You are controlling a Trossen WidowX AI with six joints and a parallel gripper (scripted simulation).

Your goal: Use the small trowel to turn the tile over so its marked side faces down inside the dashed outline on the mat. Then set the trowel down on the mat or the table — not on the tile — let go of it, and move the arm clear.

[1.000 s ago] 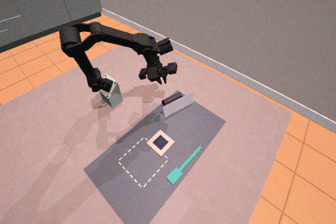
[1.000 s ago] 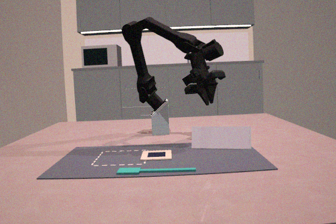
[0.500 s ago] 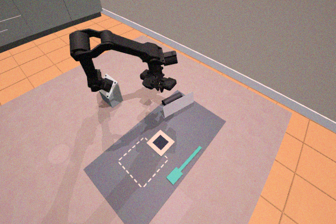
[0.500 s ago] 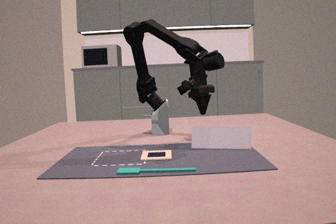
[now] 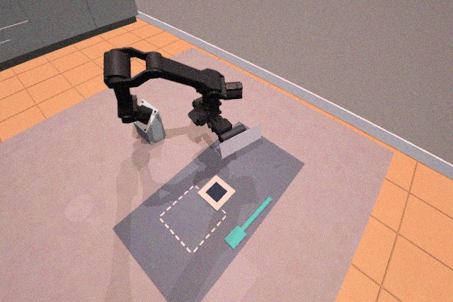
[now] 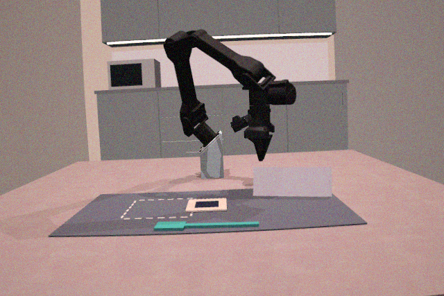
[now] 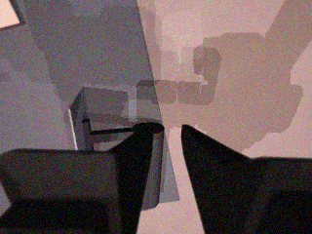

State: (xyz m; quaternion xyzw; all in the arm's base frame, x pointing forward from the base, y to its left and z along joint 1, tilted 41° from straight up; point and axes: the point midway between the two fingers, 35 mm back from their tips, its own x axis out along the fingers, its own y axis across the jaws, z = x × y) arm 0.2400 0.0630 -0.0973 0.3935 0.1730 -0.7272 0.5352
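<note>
Right now the beige tile is 180 mm to the right of my gripper tip, 140 mm ahead of it and 80 mm below it. From my gripper tip the other things lie so: teal flat tool 290 mm ahead, 220 mm to the right, 80 mm below; then grey mat 170 mm to the right, 150 mm ahead, 100 mm below.
</note>
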